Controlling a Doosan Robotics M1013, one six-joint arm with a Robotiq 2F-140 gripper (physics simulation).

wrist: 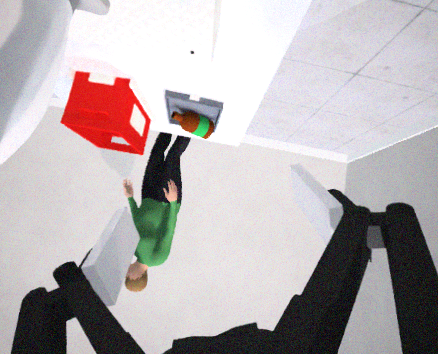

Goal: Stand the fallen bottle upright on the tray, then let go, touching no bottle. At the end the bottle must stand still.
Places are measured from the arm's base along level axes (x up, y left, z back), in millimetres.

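Pixels of known places: gripper, fingertip midpoint: (211,203).
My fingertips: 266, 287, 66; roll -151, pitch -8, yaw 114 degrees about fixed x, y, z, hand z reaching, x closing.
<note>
Ahead of a thing's pixels: the offset from my fingertips to its top centre, as dx, dy, dz. "spot": to the spot under its first point. Level surfaces: height alone.
A brown bottle {-293, -103, -752} (190,121) with a green label lies on its side in the grey tray {spot: -353, -18, -618} (217,106), in the upper middle of the wrist view. Its neck points left and its base lies at the tray's lower right part. My gripper (211,203) is wide open and empty, with its two pale finger pads far apart. It is well away from the bottle and the tray, which show beyond the fingertips.
A red crate {-197, -376, -729} (106,107) stands left of the tray on the white table {dx -372} (255,75). A person (155,227) in a green top and black trousers shows beyond the table edge. A tiny dark spot lies above the tray. Part of the arm shows at upper left.
</note>
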